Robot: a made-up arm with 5 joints.
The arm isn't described. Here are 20 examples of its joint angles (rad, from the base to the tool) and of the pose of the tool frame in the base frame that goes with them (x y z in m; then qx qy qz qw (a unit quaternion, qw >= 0)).
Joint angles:
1: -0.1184 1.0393 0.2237 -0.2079 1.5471
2: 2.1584 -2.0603 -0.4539 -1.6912 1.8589
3: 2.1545 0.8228 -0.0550 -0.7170 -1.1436
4: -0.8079 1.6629 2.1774 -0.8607 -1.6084
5: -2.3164 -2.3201 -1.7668 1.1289 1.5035
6: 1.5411 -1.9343 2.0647 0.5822 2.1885
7: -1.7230 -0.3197 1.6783 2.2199 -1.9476
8: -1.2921 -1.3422 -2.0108 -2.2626 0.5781
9: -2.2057 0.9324 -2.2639 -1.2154 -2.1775
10: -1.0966 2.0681 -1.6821 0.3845 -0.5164
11: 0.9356 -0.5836 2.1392 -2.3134 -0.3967
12: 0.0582 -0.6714 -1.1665 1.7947 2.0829
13: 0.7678 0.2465 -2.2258 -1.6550 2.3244
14: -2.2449 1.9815 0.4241 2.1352 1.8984
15: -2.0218 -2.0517 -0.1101 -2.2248 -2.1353
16: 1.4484 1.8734 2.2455 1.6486 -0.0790
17: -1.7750 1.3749 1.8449 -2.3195 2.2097
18: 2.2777 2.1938 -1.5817 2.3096 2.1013
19: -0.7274 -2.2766 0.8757 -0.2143 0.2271
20: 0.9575 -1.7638 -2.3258 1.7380 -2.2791
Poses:
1: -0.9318 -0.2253 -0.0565 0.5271 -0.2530 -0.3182 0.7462
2: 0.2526 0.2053 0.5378 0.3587 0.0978 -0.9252 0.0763
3: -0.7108 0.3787 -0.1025 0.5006 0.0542 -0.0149 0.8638
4: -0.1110 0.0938 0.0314 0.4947 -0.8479 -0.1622 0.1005
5: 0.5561 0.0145 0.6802 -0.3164 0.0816 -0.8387 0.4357
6: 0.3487 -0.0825 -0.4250 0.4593 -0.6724 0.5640 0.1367
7: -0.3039 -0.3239 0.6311 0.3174 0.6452 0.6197 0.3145
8: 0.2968 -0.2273 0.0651 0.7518 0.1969 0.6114 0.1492
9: -0.2076 -0.3687 0.4183 -0.5932 -0.7948 0.0711 0.1063
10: -0.1305 -0.2783 -0.6464 0.1811 -0.7122 -0.4423 0.5142
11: 0.1107 0.1216 -0.2544 -0.5328 0.2300 0.7874 0.2079
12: -0.4287 -0.5518 -0.0987 0.7074 -0.1017 -0.6762 0.1787
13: -0.0072 0.1257 -0.2740 -0.3497 0.3189 -0.7163 0.5127
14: 0.0211 -0.5982 0.0307 0.1278 0.7498 -0.4289 0.4873
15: 0.2657 -0.2858 0.1441 0.4423 -0.0525 0.8404 0.3088
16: -0.1522 0.4322 0.6420 -0.7455 0.3672 -0.2373 0.5030
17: -0.4396 -0.2044 0.3970 0.3284 -0.0631 -0.8121 0.4782
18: 0.0159 -0.2557 0.4074 0.7723 -0.0891 0.5407 0.3214
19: 0.5665 0.1437 0.2102 -0.2827 0.0711 0.9293 0.2265
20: 0.3389 -0.1161 -0.3641 -0.3733 -0.0480 0.9018 0.2122
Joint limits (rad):
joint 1: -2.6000..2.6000
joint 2: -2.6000..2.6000
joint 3: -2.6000..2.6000
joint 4: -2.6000..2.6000
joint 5: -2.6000..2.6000
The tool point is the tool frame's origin. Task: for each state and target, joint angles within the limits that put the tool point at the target. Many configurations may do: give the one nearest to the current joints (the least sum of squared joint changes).
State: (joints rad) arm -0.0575 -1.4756 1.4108 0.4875 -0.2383
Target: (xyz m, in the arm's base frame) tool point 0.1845 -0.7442 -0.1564
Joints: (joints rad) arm 0.3386 -1.2881 0.7730 0.7065 0.1307
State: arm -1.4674 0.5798 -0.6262 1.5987 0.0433
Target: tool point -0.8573 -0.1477 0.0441
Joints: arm -1.2803 0.7308 0.0925 1.0009 0.0443
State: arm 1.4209 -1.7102 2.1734 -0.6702 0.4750
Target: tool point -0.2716 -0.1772 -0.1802
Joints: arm 1.1906 -1.2975 2.4111 -0.2619 0.5015
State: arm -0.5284 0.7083 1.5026 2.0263 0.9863
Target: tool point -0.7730 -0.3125 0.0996
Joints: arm -1.0682 0.2501 1.2856 1.5471 0.5339
